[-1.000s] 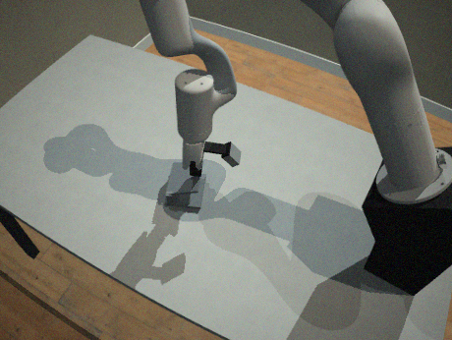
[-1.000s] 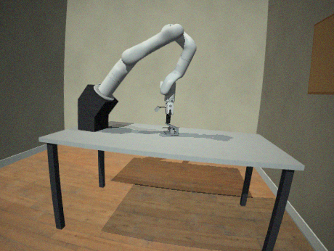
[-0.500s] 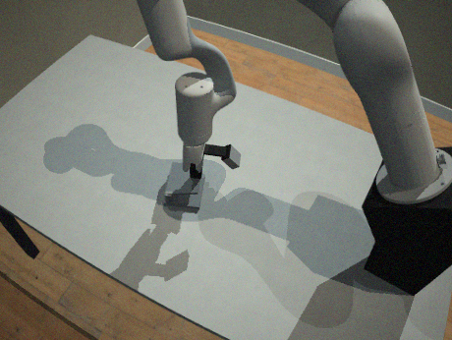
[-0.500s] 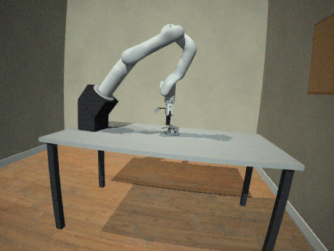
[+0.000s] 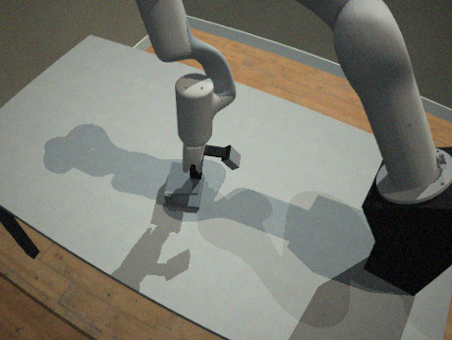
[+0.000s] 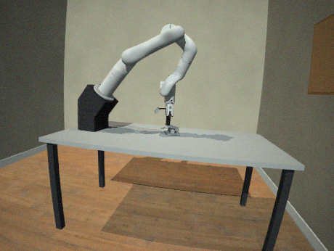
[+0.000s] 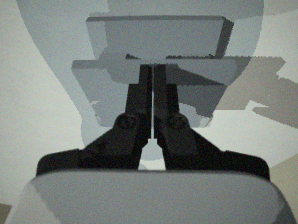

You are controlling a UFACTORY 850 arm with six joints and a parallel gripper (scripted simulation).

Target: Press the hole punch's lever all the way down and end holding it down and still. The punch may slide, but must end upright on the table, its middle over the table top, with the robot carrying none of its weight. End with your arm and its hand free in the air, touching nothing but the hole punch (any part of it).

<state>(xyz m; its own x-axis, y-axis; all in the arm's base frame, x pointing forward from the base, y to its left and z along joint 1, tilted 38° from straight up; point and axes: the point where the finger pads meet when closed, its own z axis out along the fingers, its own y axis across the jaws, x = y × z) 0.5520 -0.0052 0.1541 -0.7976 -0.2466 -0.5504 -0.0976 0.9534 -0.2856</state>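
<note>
The hole punch is 6 cm below my hand, 4 cm ahead of it and 1 cm to the left of it.
</note>
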